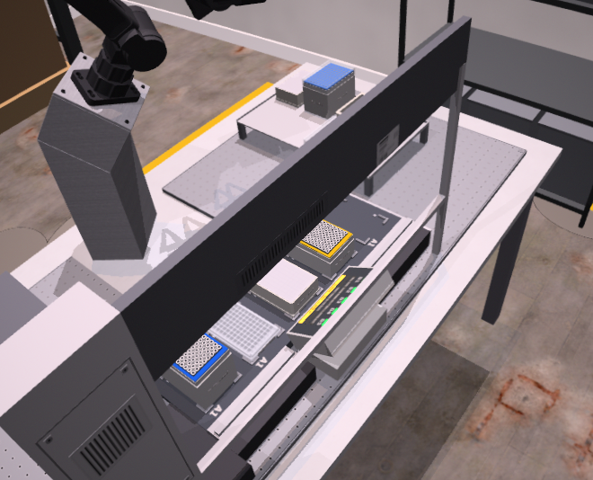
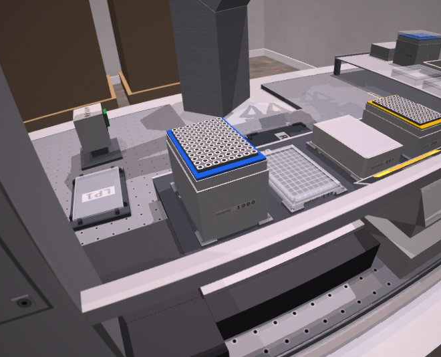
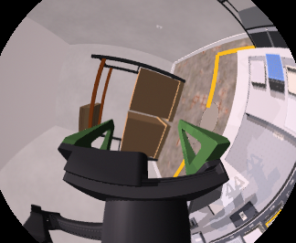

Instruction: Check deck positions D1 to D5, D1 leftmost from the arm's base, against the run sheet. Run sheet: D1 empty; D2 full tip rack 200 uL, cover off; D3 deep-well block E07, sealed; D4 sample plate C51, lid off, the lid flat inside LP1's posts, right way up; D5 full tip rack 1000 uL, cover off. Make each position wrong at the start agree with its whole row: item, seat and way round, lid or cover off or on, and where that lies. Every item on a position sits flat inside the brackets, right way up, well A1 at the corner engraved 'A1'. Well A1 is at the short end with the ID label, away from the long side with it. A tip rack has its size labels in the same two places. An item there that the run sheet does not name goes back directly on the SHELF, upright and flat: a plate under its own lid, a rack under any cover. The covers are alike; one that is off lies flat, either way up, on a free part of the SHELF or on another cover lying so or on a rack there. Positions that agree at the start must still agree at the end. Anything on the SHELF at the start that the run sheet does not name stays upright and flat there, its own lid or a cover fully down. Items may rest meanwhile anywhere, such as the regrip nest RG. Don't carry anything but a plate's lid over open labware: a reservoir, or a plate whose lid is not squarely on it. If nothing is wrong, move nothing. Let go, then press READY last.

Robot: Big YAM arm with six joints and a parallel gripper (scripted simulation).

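The blue tip rack lies 530 mm ahead of my hand, 420 mm below it and 370 mm to the right of it. From my hand the other things lie so: sealed deep-well block (470 mm ahead, 460 mm below, 140 mm to the right); shelf (470 mm below, 310 mm to the left, 90 mm ahead); yellow tip rack (440 mm below, 440 mm ahead, 10 mm to the right).
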